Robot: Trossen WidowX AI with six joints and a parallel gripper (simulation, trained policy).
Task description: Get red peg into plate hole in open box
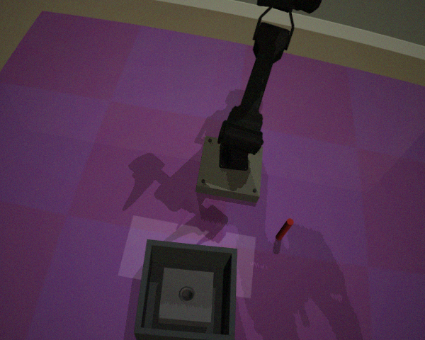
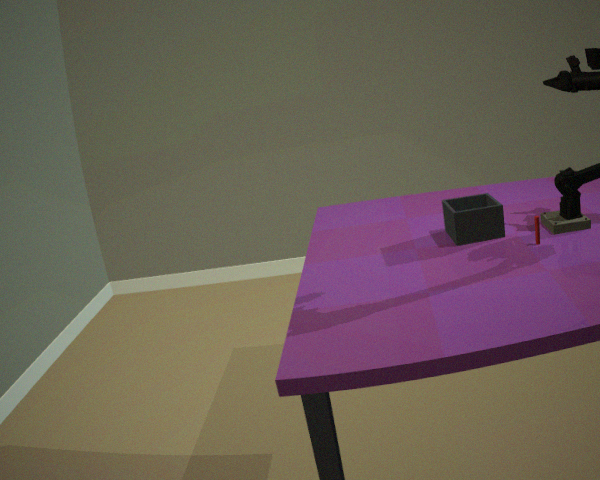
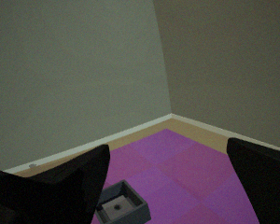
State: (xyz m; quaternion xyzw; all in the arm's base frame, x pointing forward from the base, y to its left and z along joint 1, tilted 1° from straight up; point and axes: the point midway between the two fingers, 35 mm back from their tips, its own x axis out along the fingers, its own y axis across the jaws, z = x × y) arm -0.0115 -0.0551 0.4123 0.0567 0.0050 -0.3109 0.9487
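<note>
Now: gripper tip 40 cm above the red peg, 18 cm to the right of it and 16 cm short of it. The rest, counted from my gripper tip: light grey plate: 39 cm below, 31 cm ahead, 1 cm to the right; dark grey box: 41 cm below, 31 cm ahead, 1 cm to the right.
</note>
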